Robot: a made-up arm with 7 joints.
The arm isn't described. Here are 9 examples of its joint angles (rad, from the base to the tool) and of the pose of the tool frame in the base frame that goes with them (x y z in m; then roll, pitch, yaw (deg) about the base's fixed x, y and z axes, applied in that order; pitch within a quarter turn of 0, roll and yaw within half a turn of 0).
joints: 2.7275 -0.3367 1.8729 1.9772 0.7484 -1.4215 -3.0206
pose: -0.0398 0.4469 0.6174 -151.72 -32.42 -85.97
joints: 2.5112 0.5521 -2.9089 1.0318 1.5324 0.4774 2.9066
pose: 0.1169 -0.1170 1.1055 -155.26 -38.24 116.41
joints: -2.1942 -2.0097 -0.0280 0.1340 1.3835 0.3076 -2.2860
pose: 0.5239 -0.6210 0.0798 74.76 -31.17 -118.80
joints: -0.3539 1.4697 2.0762 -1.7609 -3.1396 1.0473 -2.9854
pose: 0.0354 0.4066 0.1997 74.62 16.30 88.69
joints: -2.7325 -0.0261 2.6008 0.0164 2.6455 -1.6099 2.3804
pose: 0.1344 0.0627 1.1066 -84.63 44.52 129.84
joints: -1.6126 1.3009 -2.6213 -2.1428 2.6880 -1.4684 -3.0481
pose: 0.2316 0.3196 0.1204 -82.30 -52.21 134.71
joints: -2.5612 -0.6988 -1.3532 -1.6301 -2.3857 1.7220 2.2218
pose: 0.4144 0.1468 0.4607 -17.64 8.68 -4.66
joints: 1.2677 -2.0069 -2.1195 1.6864 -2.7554 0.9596 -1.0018
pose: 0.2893 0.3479 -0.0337 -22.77 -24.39 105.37
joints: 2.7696 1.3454 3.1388 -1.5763 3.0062 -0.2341 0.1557
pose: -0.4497 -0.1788 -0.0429 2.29 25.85 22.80
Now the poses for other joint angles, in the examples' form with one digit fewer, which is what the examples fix.
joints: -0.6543 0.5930 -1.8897 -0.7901 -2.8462 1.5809 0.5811
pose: 0.519 -0.057 0.768 57.9 -0.8 -173.3
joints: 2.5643 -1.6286 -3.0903 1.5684 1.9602 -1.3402 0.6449
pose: 0.186 0.227 -0.066 64.2 54.4 35.0
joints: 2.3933 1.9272 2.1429 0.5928 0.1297 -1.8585 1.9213
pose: -0.564 -0.401 0.175 -3.8 -46.9 -46.7
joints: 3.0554 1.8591 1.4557 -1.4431 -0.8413 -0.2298 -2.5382
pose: -0.365 -0.529 0.355 -108.4 -28.6 10.8
